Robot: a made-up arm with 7 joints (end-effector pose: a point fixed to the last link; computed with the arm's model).
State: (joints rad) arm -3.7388 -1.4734 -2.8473 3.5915 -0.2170 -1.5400 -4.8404
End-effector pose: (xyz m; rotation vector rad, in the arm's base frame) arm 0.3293 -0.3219 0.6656 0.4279 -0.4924 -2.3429
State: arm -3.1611 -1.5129 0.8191 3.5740 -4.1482 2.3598 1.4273
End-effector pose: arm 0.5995 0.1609 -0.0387 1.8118 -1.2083 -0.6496
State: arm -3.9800 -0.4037 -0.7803 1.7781 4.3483 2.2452 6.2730
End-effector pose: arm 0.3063 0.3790 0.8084 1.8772 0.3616 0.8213
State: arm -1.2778 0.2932 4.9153 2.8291 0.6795 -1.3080 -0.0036
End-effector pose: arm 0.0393 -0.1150 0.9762 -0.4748 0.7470 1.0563
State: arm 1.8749 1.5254 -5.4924 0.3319 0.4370 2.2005 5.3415
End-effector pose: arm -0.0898 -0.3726 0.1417 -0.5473 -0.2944 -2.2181
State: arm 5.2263 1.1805 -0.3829 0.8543 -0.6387 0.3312 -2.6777
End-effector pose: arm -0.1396 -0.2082 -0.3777 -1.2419 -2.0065 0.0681
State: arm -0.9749 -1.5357 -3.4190 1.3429 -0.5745 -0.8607 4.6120
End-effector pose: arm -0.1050 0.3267 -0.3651 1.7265 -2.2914 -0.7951
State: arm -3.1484 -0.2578 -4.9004 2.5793 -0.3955 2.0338 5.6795
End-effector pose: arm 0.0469 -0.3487 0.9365 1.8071 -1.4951 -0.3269
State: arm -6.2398 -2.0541 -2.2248 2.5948 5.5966 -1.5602 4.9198
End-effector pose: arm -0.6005 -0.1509 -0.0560 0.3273 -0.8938 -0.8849
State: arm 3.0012 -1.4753 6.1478 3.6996 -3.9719 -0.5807 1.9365
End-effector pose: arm 0.7025 -0.0326 0.0299 -1.6962 0.7520 -1.3191
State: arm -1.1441 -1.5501 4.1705 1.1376 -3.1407 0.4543 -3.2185
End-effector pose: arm -0.5520 -0.2628 -0.1063 -1.1782 -1.9920 1.0442
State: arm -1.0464 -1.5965 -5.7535 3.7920 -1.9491 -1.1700 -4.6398
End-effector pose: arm -0.3036 0.4453 -0.0883 -1.3932 1.4754 0.4562
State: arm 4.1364 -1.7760 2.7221 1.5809 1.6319 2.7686 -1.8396
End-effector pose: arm 0.1905 0.1275 -0.3141 -0.7664 -0.3297 0.7035
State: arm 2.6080 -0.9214 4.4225 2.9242 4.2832 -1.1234 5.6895
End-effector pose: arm 0.4947 -0.1378 0.7645 -0.2627 0.8254 1.7223
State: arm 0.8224 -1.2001 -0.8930 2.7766 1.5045 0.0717 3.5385
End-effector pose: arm -0.4000 -0.6995 0.6092 0.1345 -1.0811 1.8296
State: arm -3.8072 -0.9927 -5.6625 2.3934 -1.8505 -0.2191 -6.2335
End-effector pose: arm 0.1491 -0.5409 0.8831 0.5552 0.6666 -1.9799
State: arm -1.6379 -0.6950 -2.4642 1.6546 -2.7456 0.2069 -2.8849
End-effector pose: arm -0.4284 0.6442 0.1486 -1.6243 -0.9429 0.0120
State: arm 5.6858 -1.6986 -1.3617 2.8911 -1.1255 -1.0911 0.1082
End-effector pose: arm -0.5964 0.4448 0.2977 -0.7762 -0.3629 -0.0895
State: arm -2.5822 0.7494 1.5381 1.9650 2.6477 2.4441 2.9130
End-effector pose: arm -0.0962 -0.5619 0.7525 -1.2172 0.3611 1.3135
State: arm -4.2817 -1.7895 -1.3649 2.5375 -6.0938 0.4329 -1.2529
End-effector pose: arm 0.6273 -0.6324 0.1348 -1.6089 0.8277 -1.9728
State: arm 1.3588 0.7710 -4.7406 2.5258 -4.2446 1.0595 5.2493
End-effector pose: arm -0.1995 0.6034 0.8875 0.1063 -0.0742 1.0605
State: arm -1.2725 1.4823 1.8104 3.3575 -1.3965 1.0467 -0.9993
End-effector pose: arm 0.0654 -0.8544 0.2324 2.5304 -0.7716 0.7930
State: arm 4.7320 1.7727 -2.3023 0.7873 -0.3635 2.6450 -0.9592
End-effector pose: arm -0.2560 0.0893 0.5817 1.1783 1.8367 0.4023
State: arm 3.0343 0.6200 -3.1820 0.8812 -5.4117 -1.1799 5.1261
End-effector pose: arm 0.4249 -0.1809 0.6218 0.9490 -0.6666 1.8137
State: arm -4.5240 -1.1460 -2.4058 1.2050 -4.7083 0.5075 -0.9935
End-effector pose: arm 0.5227 -0.1881 -0.2282 -1.3750 1.4500 -0.5047
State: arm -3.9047 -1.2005 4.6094 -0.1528 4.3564 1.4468 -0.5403
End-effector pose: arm -0.2255 0.3508 -0.0140 0.0206 2.8482 0.0555
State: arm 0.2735 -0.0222 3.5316 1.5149 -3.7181 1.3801 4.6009
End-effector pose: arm -0.5378 -0.4853 0.6049 0.5090 -0.5524 2.0098
